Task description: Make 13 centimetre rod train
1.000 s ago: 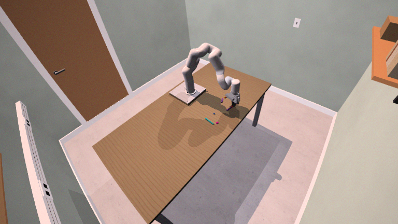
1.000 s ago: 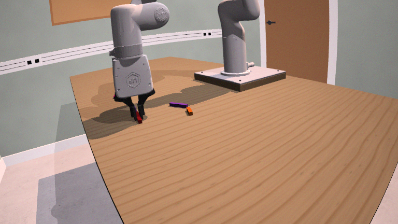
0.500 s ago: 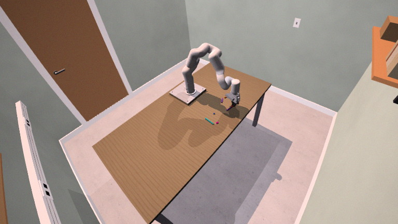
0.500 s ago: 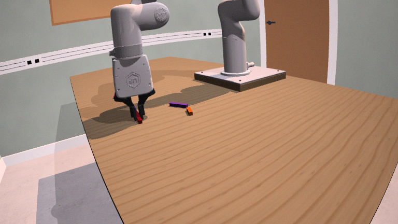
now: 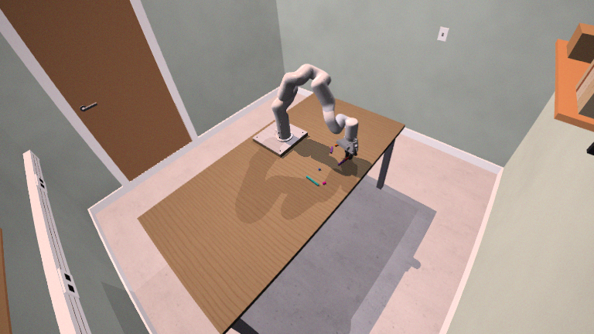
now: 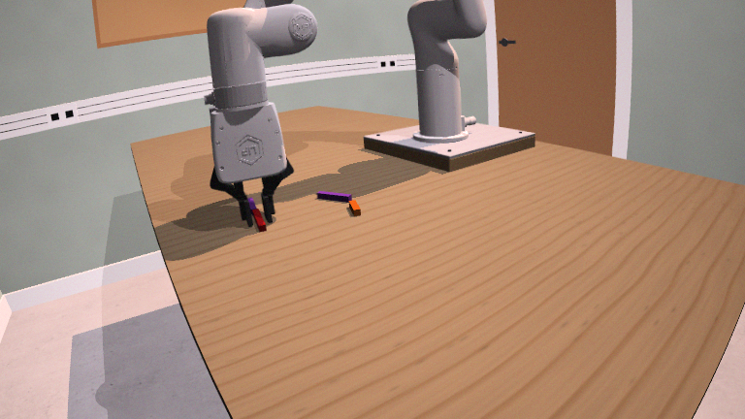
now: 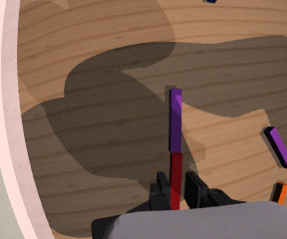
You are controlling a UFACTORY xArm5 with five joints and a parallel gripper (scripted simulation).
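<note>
My gripper is now 20 mm above the red rod. The rest, counted from my hand: orange rod 140 mm behind, 50 mm to the left, 20 mm below; then magenta rod 270 mm to the right, 20 mm below, 20 mm ahead; then blue rod 210 mm to the right, 80 mm behind, 20 mm below.
</note>
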